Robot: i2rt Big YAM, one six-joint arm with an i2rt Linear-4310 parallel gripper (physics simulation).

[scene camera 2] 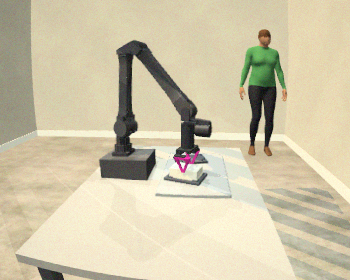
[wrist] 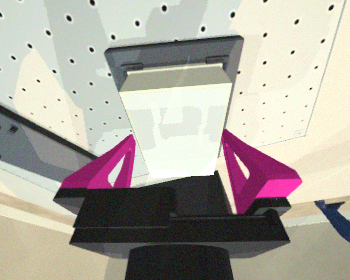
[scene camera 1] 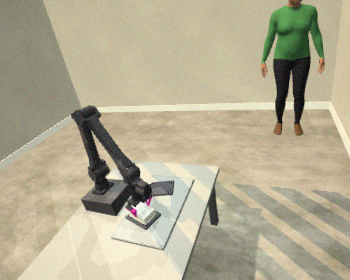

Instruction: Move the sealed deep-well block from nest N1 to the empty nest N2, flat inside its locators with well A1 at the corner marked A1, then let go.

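Places are measured from the arm's base along level axes (x up, y back, z right), in centimetres.
Pixels of known places: gripper, fingertip midpoint: [scene camera 2: 187, 168] [wrist: 177, 136] [scene camera 1: 142, 211]; arm's base at its link origin: [scene camera 2: 123, 153] [scene camera 1: 103, 188].
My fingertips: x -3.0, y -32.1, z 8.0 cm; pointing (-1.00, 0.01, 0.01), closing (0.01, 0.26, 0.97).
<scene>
For each thing: its top centre in the pictures, then the offset to it from my fingertips. Level surfaces: height alone.
- sealed deep-well block at its top centre: [wrist: 179, 145] [scene camera 2: 186, 166] [scene camera 1: 141, 209] dy +0.4, dx +1.0, dz +0.1 cm
- dark nest N1 at its top centre: [wrist: 178, 123] [scene camera 2: 185, 174] [scene camera 1: 142, 214] dy +0.5, dx -2.5, dz +0.1 cm
- empty nest N2 at its top centre: [wrist: 42, 165] [scene camera 2: 190, 156] [scene camera 1: 160, 186] dy +0.8, dx -2.1, dz -23.0 cm
- perforated board at its top centre: [wrist: 98, 117] [scene camera 2: 195, 169] [scene camera 1: 156, 205] dy -2.9, dx -4.3, dz -9.8 cm
- table at its surface level: dx -5.6 cm
The sealed deep-well block [scene camera 1: 145, 215] [scene camera 2: 194, 172] [wrist: 175, 120], pale with a glossy top, sits in the dark nest N1 [scene camera 1: 149, 225] [scene camera 2: 200, 180] [wrist: 175, 48] and looks flat. The empty nest N2 [scene camera 1: 162, 188] [scene camera 2: 199, 159] [wrist: 35, 142] lies farther back, a dark flat plate; part of it shows at the left of the wrist view. My gripper [scene camera 1: 141, 206] [scene camera 2: 188, 166] [wrist: 177, 136] points down over the block and is open. Its magenta fingers stand on either side of the block with nothing gripped; their exact height beside it is hard to tell. The A1 marks are not legible.
Both nests stand on a perforated board [scene camera 1: 140, 239] [scene camera 2: 215, 188] [wrist: 150, 14] on the table [scene camera 1: 75, 250] [scene camera 2: 165, 225]. The arm's dark base box [scene camera 1: 102, 201] [scene camera 2: 127, 166] stands left of the board. A person in green [scene camera 1: 292, 35] [scene camera 2: 262, 67] stands beyond the table.
</scene>
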